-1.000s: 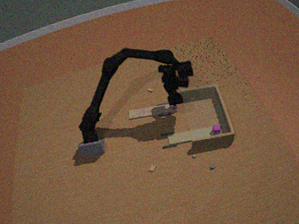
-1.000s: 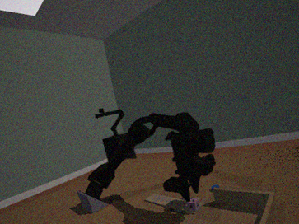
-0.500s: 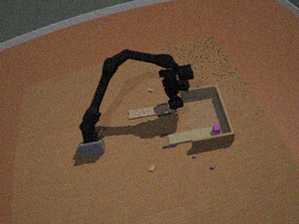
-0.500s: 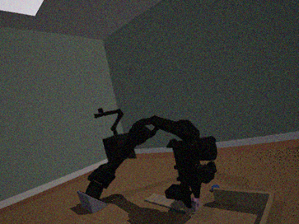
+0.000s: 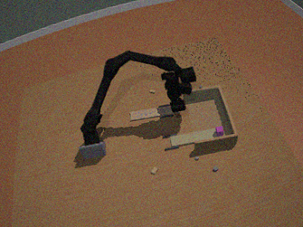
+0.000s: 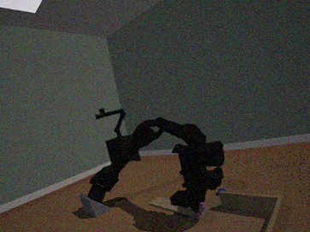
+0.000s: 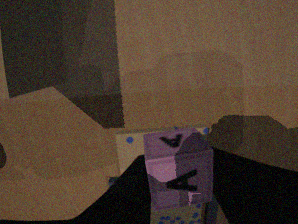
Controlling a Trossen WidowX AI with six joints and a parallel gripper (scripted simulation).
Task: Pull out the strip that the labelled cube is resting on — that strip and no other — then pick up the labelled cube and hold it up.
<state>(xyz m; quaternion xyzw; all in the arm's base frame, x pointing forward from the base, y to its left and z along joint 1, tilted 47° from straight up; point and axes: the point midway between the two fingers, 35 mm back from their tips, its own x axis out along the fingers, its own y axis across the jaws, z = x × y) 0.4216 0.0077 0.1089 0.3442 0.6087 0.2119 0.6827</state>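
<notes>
Now: gripper tip 4 cm short of the blue piece, 13 cm to the right of it and 1 cm above it. Round my gripper tip: labelled cube 1 cm above.
</notes>
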